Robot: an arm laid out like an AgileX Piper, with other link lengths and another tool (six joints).
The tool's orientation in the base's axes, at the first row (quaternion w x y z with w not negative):
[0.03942 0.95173 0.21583 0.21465]
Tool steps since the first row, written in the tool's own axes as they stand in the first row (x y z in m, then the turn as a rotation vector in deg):
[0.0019 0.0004 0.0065 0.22 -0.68 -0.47]
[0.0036 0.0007 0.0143 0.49 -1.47 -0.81]
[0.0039 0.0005 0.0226 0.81 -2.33 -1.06]
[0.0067 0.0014 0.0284 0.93 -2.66 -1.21]
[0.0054 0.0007 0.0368 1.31 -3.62 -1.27]
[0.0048 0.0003 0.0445 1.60 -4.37 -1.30]
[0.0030 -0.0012 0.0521 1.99 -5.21 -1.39]
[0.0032 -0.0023 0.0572 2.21 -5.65 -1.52]
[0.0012 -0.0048 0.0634 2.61 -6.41 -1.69]
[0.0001 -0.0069 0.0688 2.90 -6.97 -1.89]
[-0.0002 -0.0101 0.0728 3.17 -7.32 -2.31]
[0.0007 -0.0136 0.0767 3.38 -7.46 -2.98]
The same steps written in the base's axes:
[0.0045 0.0006 -0.0051 -0.29 0.70 0.40]
[0.0093 0.0012 -0.0114 -0.52 1.52 0.68]
[0.0130 0.0016 -0.0188 -0.71 2.43 0.89]
[0.0181 0.0021 -0.0228 -0.81 2.78 1.01]
[0.0203 0.0023 -0.0311 -0.90 3.81 1.05]
[0.0230 0.0026 -0.0383 -0.97 4.61 1.07]
[0.0241 0.0033 -0.0462 -1.02 5.54 1.16]
[0.0260 0.0045 -0.0509 -1.07 6.02 1.29]
[0.0261 0.0060 -0.0577 -1.12 6.88 1.48]
[0.0266 0.0075 -0.0634 -1.19 7.51 1.68]
[0.0268 0.0103 -0.0676 -1.28 7.93 2.10]
[0.0279 0.0139 -0.0714 -1.45 8.14 2.77]

